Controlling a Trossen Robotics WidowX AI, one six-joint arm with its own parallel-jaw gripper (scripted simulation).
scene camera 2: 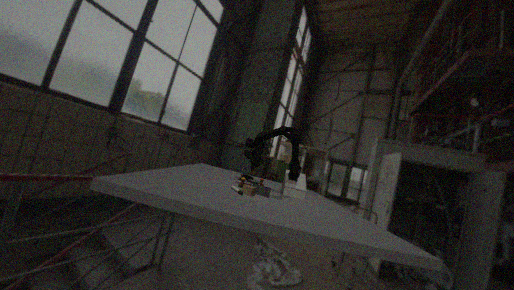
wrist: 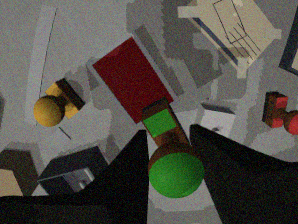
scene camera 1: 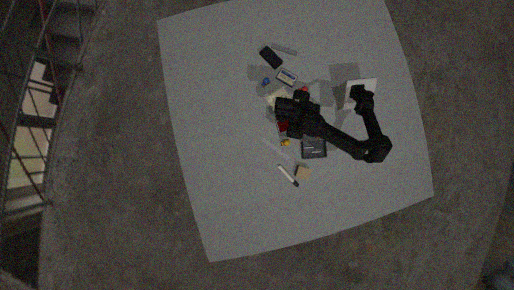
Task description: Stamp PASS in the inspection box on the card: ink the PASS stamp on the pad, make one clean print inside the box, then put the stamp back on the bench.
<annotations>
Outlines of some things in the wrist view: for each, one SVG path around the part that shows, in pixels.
The gripper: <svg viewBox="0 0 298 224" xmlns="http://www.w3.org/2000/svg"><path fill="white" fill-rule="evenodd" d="M146 129L140 129L132 137L132 140L121 149L116 159L105 168L105 171L101 175L94 177L94 180L90 181L88 186L78 190L76 193L52 194L52 196L45 194L45 196L0 197L0 224L146 224L146 220L148 220L149 152ZM189 125L190 144L200 153L202 163L204 163L204 181L206 186L208 186L217 213L220 214L221 224L298 224L298 161L297 163L290 163L290 161L286 163L286 161L278 160L277 157L265 155L265 153L254 151L254 149L245 147L245 145L239 144L237 141L227 139L227 137L220 135L220 133L209 131L209 129L201 127L201 125Z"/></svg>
A green-knobbed stamp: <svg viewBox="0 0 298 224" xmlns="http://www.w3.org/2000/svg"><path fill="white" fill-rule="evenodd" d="M164 96L162 99L142 108L142 124L144 124L146 131L149 132L149 135L152 136L154 143L158 147L157 151L153 152L153 155L150 156L148 164L149 181L158 193L161 193L162 196L169 198L185 197L196 192L198 185L204 179L204 163L202 163L200 153L190 145L184 128L182 128L176 113L174 113L169 101Z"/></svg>
</annotations>
